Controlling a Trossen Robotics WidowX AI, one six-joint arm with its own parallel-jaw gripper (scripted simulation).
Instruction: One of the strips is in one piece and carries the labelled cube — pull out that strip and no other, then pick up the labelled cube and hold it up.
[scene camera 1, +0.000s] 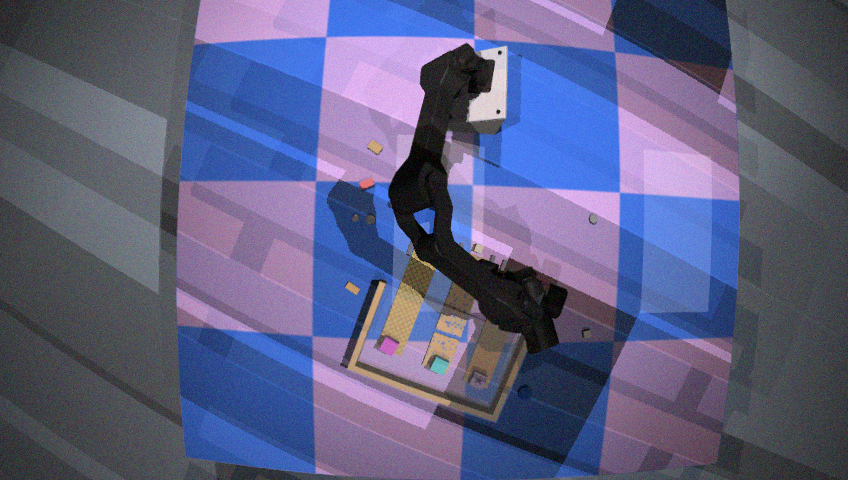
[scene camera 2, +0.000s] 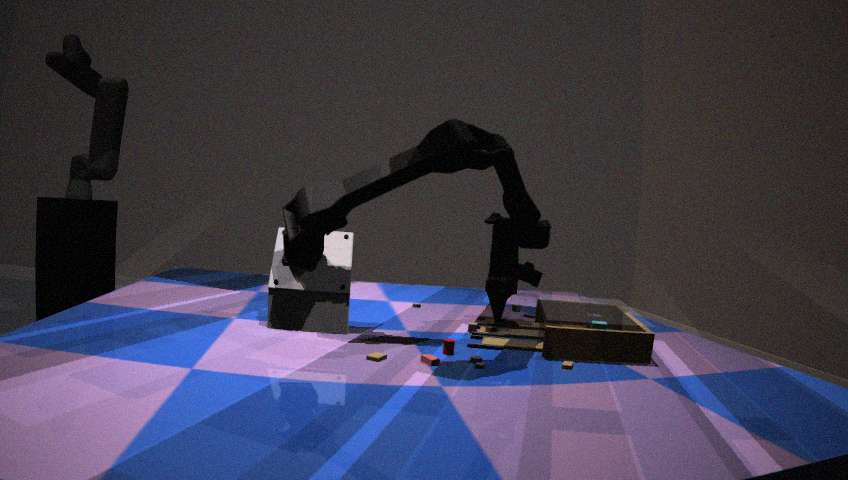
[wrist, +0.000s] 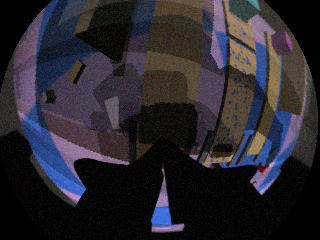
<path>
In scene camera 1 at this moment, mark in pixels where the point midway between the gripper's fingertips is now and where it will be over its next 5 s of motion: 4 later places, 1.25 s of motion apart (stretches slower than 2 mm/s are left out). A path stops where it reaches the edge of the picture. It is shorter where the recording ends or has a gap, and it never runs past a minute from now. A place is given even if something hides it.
The gripper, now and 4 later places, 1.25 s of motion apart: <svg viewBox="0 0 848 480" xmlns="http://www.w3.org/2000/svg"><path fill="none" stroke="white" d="M513 285L518 274L529 249L539 224L545 205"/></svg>
</path>
